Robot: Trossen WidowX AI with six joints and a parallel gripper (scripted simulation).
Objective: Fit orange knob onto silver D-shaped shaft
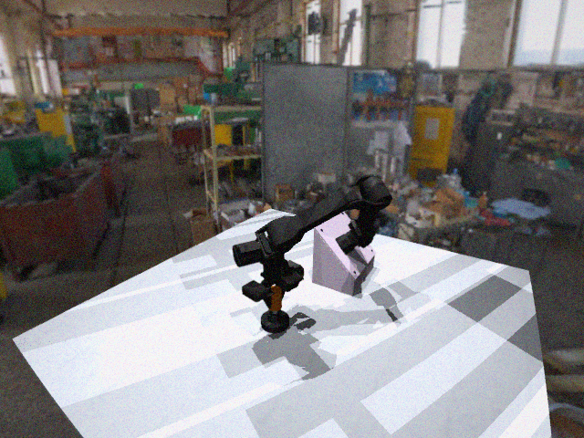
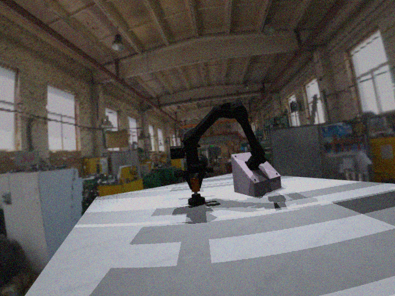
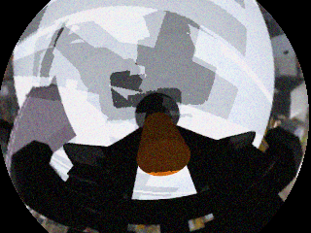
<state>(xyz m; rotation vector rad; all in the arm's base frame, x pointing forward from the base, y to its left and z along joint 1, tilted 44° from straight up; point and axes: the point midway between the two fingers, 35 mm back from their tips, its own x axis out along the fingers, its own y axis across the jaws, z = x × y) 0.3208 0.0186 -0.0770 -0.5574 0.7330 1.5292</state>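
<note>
Now: the round black pedestal 40 mm below my gripper tip. From my gripper tip the other things lie so: orange knob: 30 mm above.
</note>
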